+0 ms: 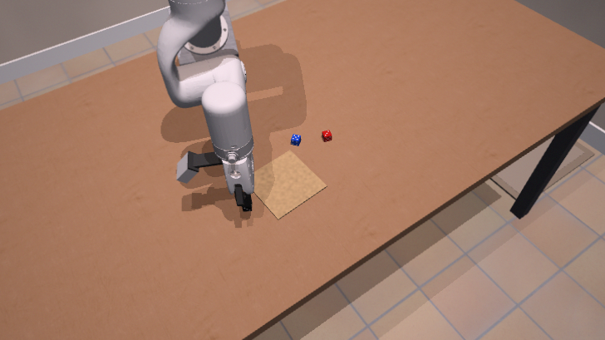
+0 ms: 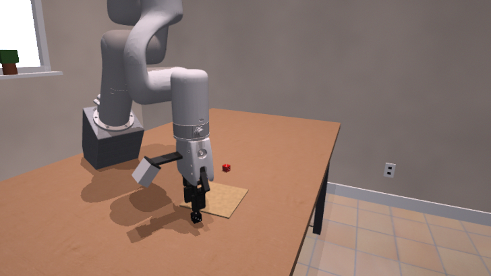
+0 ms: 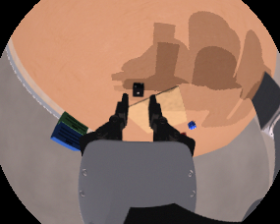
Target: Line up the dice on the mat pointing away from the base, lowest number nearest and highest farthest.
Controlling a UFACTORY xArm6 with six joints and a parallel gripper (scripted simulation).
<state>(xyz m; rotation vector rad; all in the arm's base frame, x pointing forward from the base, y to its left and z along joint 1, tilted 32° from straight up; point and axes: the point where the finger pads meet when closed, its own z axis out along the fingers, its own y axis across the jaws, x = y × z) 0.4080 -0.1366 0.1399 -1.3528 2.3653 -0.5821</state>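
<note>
The black die is 50 mm below my hand. The rest, counted from my hand: red die (40 mm behind, 270 mm to the left, 50 mm below); then tan mat (100 mm to the left, 60 mm below); then blue die (80 mm behind, 200 mm to the left, 50 mm below).
</note>
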